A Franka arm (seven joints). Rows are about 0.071 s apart.
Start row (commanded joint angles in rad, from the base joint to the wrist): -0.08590, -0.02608, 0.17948, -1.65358, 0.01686, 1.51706, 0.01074
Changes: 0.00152, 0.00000, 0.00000, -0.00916, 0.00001, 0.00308, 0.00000; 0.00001, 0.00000, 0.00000, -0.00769, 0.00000, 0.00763, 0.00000; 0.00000, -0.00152, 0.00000, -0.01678, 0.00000, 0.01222, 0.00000; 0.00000, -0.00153, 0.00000, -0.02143, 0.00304, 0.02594, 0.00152; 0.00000, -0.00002, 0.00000, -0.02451, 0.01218, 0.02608, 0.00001; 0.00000, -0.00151, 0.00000, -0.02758, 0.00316, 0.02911, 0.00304; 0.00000, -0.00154, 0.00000, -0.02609, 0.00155, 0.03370, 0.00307; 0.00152, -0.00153, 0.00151, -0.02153, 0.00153, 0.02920, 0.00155; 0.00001, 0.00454, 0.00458, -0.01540, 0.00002, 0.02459, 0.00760; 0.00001, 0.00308, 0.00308, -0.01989, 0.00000, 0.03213, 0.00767; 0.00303, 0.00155, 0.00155, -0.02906, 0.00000, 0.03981, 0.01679; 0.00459, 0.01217, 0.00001, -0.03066, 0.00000, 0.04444, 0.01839; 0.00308, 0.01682, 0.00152, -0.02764, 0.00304, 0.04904, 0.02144
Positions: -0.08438, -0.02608, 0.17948, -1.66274, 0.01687, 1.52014, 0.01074; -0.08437, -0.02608, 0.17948, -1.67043, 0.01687, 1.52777, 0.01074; -0.08437, -0.02760, 0.17948, -1.68721, 0.01687, 1.53999, 0.01074; -0.08437, -0.02913, 0.17948, -1.70864, 0.01991, 1.56593, 0.01226; -0.08437, -0.02915, 0.17948, -1.73315, 0.03209, 1.59201, 0.01227; -0.08437, -0.03066, 0.17948, -1.76073, 0.03525, 1.62112, 0.01531; -0.08437, -0.03220, 0.17948, -1.78682, 0.03680, 1.65482, 0.01838; -0.08285, -0.03373, 0.18099, -1.80835, 0.03833, 1.68402, 0.01993; -0.08284, -0.02919, 0.18557, -1.82375, 0.03835, 1.70861, 0.02753; -0.08283, -0.02611, 0.18865, -1.84364, 0.03835, 1.74074, 0.03520; -0.07980, -0.02456, 0.19020, -1.87270, 0.03835, 1.78055, 0.05199; -0.07521, -0.01239, 0.19021, -1.90336, 0.03835, 1.82499, 0.07038; -0.07213, 0.00443, 0.19173, -1.93100, 0.04139, 1.87403, 0.09182
